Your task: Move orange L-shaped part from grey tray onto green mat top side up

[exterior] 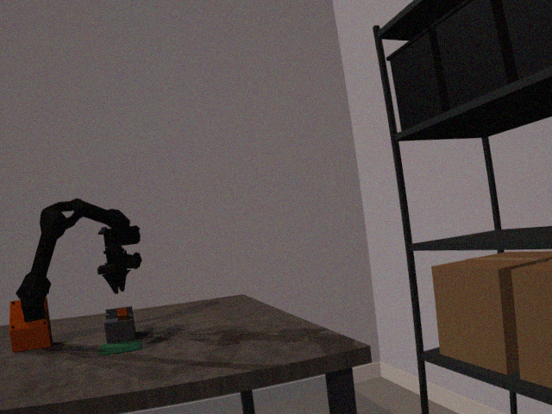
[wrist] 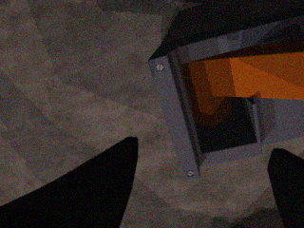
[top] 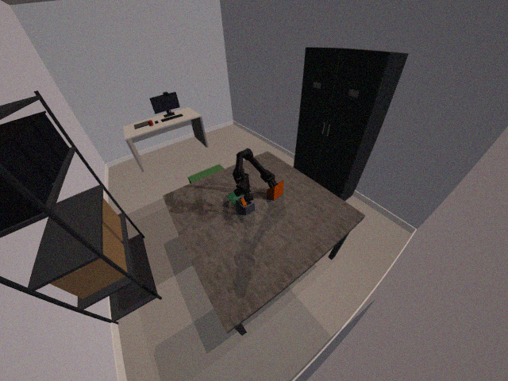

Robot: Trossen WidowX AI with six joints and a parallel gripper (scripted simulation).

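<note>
The orange L-shaped part is 10 cm below my gripper tip, 3 cm to the right of it and 2 cm behind it. From my gripper tip the other things lie so: green mat 20 cm to the right, 16 cm below, 4 cm behind.
</note>
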